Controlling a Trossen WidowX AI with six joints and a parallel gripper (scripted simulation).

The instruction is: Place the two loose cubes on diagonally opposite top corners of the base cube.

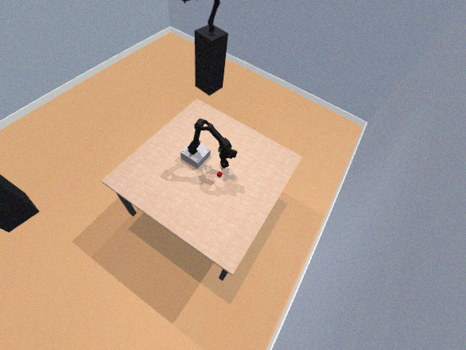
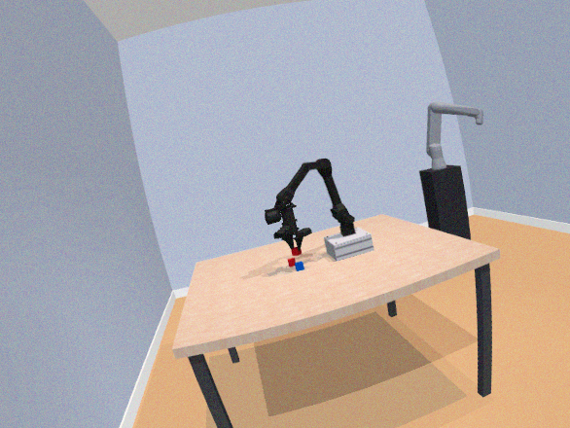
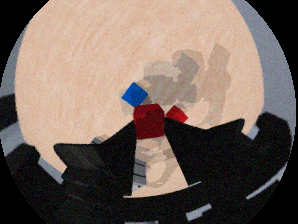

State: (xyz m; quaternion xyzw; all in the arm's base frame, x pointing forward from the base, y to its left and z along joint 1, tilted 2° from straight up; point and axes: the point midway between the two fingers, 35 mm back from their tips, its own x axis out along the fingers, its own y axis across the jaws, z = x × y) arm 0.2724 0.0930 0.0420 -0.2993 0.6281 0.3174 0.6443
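My gripper tip is 70 mm above the blue cube and 30 mm to the right of it. Also, from my gripper tip: red cube: 70 mm to the right, 70 mm below, 40 mm ahead.
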